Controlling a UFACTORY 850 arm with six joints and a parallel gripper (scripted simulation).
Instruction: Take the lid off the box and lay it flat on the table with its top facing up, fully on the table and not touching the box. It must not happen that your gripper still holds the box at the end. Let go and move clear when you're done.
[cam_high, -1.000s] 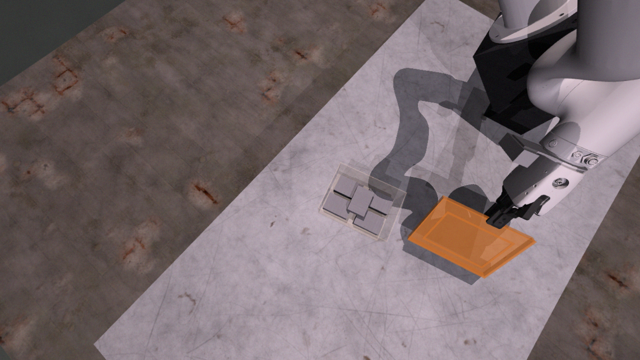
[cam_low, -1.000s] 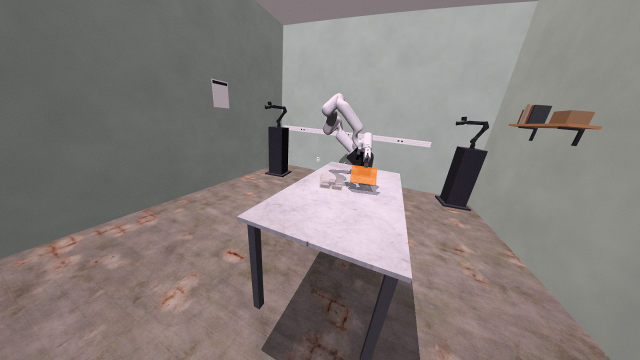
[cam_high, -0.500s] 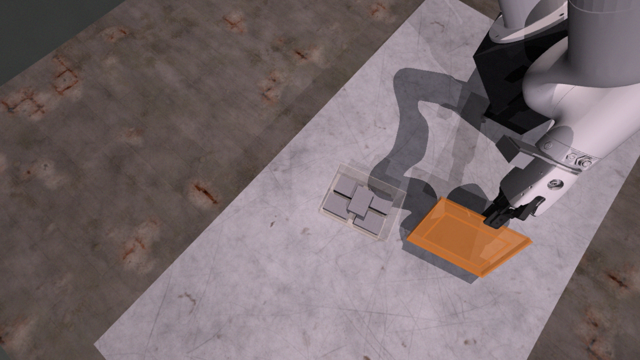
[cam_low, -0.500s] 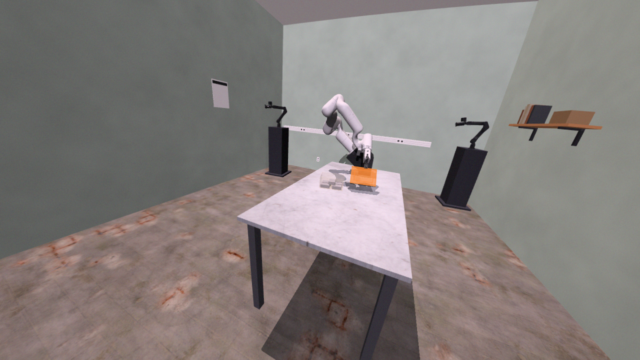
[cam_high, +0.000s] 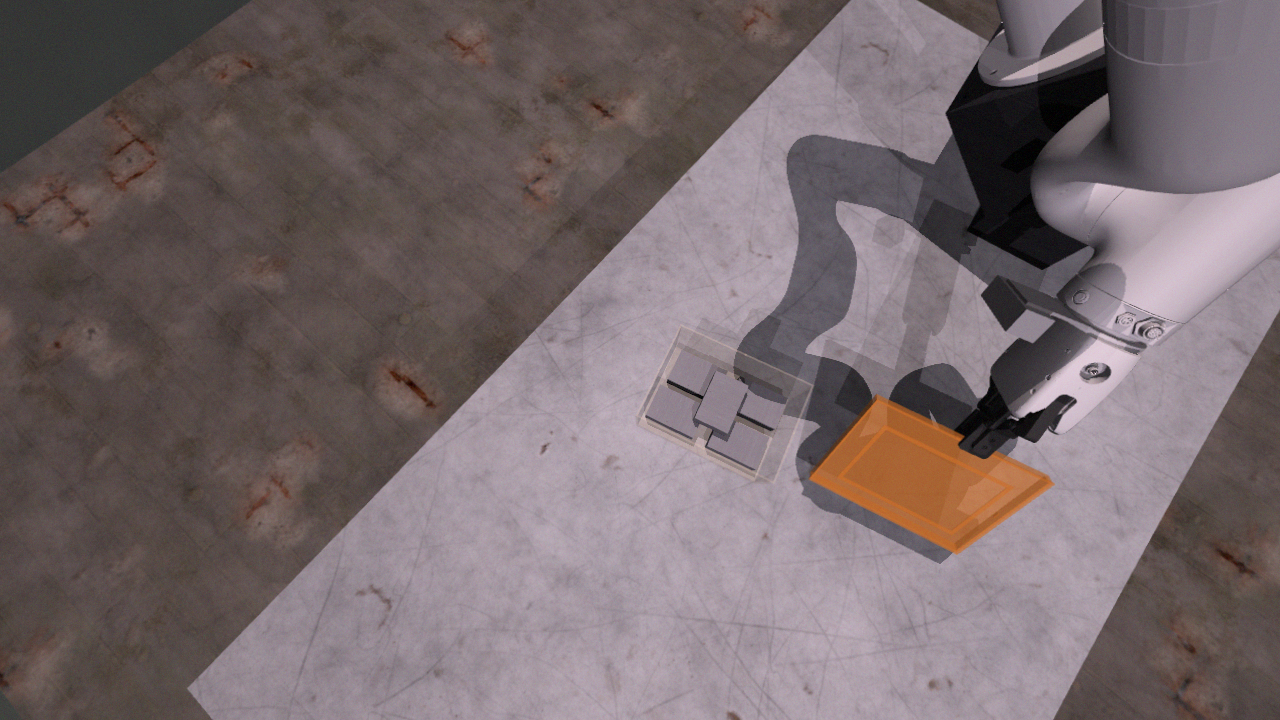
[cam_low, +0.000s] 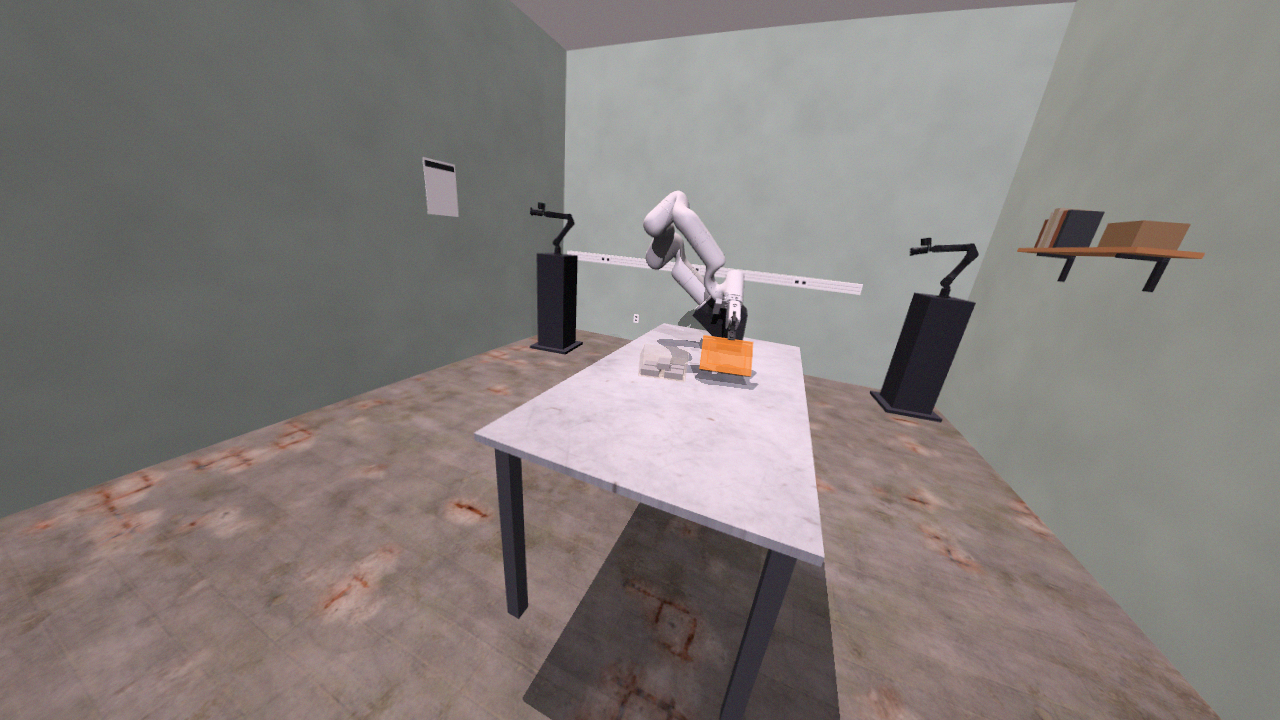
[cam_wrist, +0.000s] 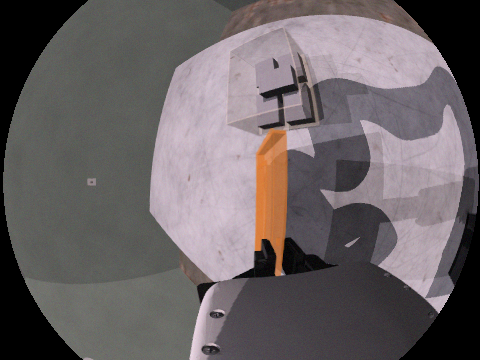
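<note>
My gripper is now 60 mm short of the orange lid and 70 mm above it. The rest, counted from my hand: box 110 mm ahead, 250 mm to the right, 130 mm below.
</note>
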